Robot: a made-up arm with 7 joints. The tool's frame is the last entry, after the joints.
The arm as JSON. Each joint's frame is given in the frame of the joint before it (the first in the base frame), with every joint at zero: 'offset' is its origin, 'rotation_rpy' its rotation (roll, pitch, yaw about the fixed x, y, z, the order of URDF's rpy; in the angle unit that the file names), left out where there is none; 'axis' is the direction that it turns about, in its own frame. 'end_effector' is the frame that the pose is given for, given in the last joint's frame.
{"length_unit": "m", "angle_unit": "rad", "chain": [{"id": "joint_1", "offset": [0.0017, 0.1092, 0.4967], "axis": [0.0, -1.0, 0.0]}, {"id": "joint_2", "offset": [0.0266, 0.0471, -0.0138], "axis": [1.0, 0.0, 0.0]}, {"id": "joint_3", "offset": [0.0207, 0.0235, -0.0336], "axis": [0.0, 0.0, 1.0]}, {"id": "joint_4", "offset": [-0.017, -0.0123, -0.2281], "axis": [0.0, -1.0, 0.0]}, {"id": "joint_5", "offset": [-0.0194, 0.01, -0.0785], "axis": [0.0, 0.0, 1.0]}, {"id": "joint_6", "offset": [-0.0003, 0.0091, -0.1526], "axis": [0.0, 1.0, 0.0]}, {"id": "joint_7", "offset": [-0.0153, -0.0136, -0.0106], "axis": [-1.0, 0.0, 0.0]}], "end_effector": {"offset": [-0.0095, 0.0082, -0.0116], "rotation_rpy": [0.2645, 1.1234, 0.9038]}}
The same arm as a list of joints. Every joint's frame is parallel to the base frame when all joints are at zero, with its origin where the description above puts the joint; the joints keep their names.
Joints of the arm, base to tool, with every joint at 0 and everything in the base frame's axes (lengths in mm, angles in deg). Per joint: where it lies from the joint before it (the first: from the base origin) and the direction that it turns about. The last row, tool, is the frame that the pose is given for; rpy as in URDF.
joint_1: axis 0 -1 0 xyz 1.7 109.2 496.7
joint_2: axis 1 0 0 xyz 26.6 47.1 -13.8
joint_3: axis 0 0 1 xyz 20.7 23.5 -33.6
joint_4: axis 0 -1 0 xyz -17 -12.3 -228.1
joint_5: axis 0 0 1 xyz -19.4 10 -78.5
joint_6: axis 0 1 0 xyz -0.3 9.1 -152.6
joint_7: axis -1 0 0 xyz -15.3 -13.6 -10.6
tool: xyz -9.5 8.2 -11.6 rpy 15.15 64.37 51.78

